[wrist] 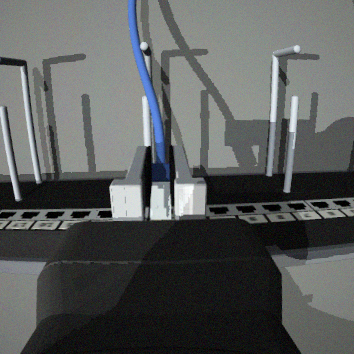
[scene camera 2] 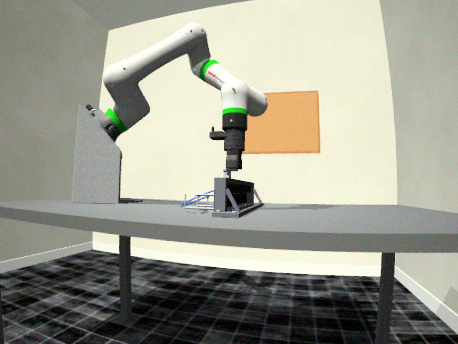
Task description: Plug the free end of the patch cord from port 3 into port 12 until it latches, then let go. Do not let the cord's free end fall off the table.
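Where they show: gripper, fingertip midpoint: point(wrist: 160, 163); arm's base, link origin: point(scene camera 2: 102, 131).
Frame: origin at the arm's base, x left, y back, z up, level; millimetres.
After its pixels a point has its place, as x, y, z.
Note:
My gripper point(scene camera 2: 228, 173) point(wrist: 160, 163) @[53, -591, -238] is shut on the cord's plug point(wrist: 161, 194) @[54, -605, -225], a pale clear body with a dark blue boot, at the top of the patch panel point(scene camera 2: 219, 197) @[-194, -665, -269] point(wrist: 240, 189) @[113, -615, -270]. The blue cord point(wrist: 145, 80) @[39, -544, -262] rises from the boot to the top of the wrist view; part of it shows in the scene view behind the panel. The plug lies over the port row, with open ports point(wrist: 245, 209) @[110, -618, -242] to its right and more to its left. The fingers hide the port at the plug, so its number and the plug's depth cannot be told.
White cord-guide rods stand beyond the ports in the wrist view: a right pair point(wrist: 274, 115) @[142, -561, -299], a left pair point(wrist: 30, 125) @[-56, -584, -300] and one rod close behind the cord. The panel has slanted side braces and stands on the grey table point(scene camera 2: 320, 220) @[-189, -918, -317]. The robot pedestal point(scene camera 2: 96, 165) @[-96, -86, -165] stands at left.

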